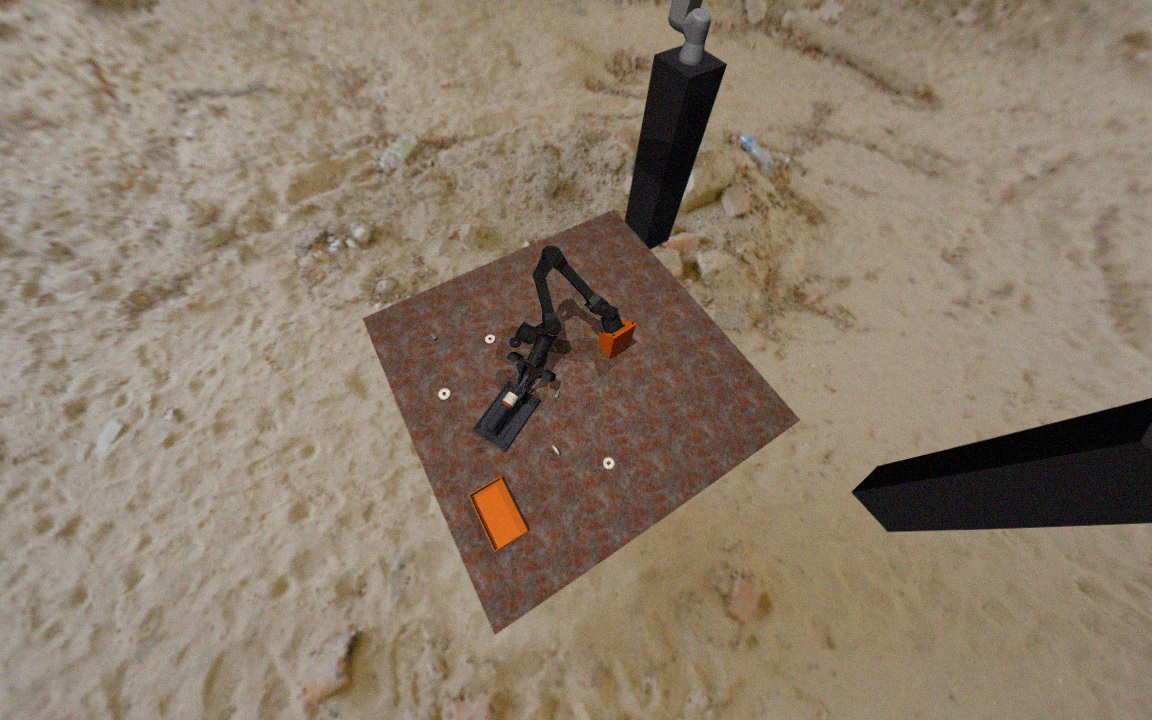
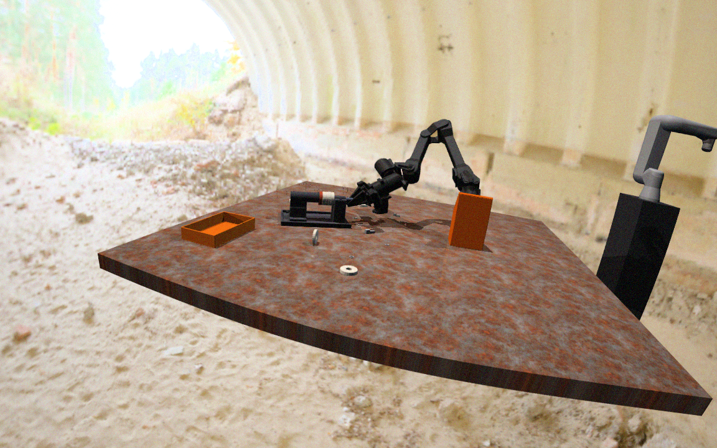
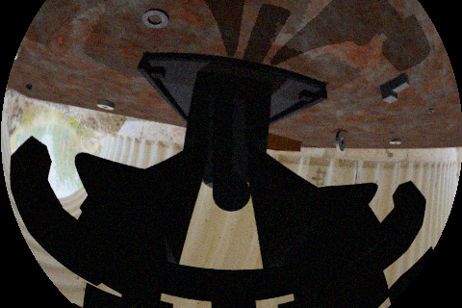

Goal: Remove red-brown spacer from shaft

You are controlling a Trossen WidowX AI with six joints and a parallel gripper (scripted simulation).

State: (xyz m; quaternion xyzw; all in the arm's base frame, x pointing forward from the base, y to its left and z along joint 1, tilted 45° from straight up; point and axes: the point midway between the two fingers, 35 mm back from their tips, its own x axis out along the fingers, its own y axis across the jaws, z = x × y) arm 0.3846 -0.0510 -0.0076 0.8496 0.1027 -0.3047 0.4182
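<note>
Right now the shaft is 3 cm ahead of my gripper tip, 2 cm above it and 1 cm to the left of it. From my gripper tip the other things lie so: orange tray 33 cm to the left, 29 cm ahead, 5 cm below; then red-brown spacer 8 cm ahead, 4 cm to the left, 2 cm above; then cream spacer 6 cm ahead, 3 cm to the left, 2 cm above.
</note>
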